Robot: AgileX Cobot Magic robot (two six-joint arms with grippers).
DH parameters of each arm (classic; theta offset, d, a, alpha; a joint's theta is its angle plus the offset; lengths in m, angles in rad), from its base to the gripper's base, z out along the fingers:
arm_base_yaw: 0 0.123 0 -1.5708
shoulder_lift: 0.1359 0 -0.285 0
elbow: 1.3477 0 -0.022 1.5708
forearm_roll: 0 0.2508 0 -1.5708
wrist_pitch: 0 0 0.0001 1.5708
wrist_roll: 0 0.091 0 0
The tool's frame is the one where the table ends.
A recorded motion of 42 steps. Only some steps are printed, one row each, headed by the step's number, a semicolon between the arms.
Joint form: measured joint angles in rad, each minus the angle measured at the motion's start. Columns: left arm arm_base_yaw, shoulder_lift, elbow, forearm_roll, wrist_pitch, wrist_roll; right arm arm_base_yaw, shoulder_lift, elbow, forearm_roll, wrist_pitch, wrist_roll.
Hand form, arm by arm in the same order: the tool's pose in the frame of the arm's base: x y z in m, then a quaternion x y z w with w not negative. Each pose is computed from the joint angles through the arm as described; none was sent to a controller.
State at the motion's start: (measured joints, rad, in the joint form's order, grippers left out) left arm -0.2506 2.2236 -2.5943 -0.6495 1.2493 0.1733; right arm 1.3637 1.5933 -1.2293 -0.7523 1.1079 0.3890
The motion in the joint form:
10: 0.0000 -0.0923 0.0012 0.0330 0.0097 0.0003; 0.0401 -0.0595 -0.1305 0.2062 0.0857 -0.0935
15: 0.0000 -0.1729 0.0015 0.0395 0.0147 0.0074; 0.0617 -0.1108 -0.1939 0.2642 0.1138 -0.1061
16: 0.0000 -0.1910 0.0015 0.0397 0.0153 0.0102; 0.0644 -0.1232 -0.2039 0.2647 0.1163 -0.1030
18: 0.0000 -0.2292 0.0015 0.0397 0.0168 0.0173; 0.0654 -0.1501 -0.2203 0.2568 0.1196 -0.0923
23: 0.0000 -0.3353 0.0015 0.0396 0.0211 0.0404; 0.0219 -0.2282 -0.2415 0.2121 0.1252 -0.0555
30: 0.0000 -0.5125 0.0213 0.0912 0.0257 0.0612; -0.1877 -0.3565 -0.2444 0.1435 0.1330 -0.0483
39: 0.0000 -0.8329 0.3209 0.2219 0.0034 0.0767; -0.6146 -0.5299 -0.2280 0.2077 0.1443 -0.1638
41: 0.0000 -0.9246 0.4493 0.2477 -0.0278 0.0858; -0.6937 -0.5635 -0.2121 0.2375 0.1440 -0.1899
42: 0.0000 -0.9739 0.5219 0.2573 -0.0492 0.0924; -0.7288 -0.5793 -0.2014 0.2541 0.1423 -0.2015
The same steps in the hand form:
10: 0.4196 -0.1591 0.4455 0.21739 0.83900 -0.31634 0.38567; 0.0944 0.2954 0.3318 -0.55412 0.77760 -0.06864 0.28910
15: 0.3930 -0.1519 0.4797 0.22925 0.82123 -0.31126 0.41970; 0.0827 0.2878 0.3620 -0.54787 0.78095 -0.01958 0.29929
16: 0.3867 -0.1503 0.4871 0.23228 0.81663 -0.31036 0.42760; 0.0815 0.2853 0.3684 -0.54421 0.78117 -0.01169 0.30572
18: 0.3728 -0.1468 0.5025 0.23911 0.80654 -0.30824 0.44420; 0.0809 0.2788 0.3811 -0.53346 0.78235 0.00140 0.32147
23: 0.3315 -0.1363 0.5421 0.25860 0.77649 -0.30032 0.48989; 0.0923 0.2530 0.4104 -0.48368 0.79459 0.01770 0.36656
30: 0.2611 -0.1145 0.5924 0.27341 0.73691 -0.26547 0.55834; 0.1320 0.1887 0.4455 -0.36726 0.82546 -0.00685 0.42859
39: 0.1771 -0.0823 0.6059 0.25939 0.74032 -0.20119 0.58667; 0.1536 0.0817 0.4717 -0.20867 0.86257 -0.06137 0.45680
41: 0.1610 -0.0757 0.5981 0.25354 0.74539 -0.18862 0.58697; 0.1506 0.0650 0.4718 -0.18477 0.86820 -0.06812 0.45546
42: 0.1529 -0.0726 0.5924 0.25098 0.74724 -0.18338 0.58738; 0.1487 0.0582 0.4708 -0.17498 0.87082 -0.06983 0.45406

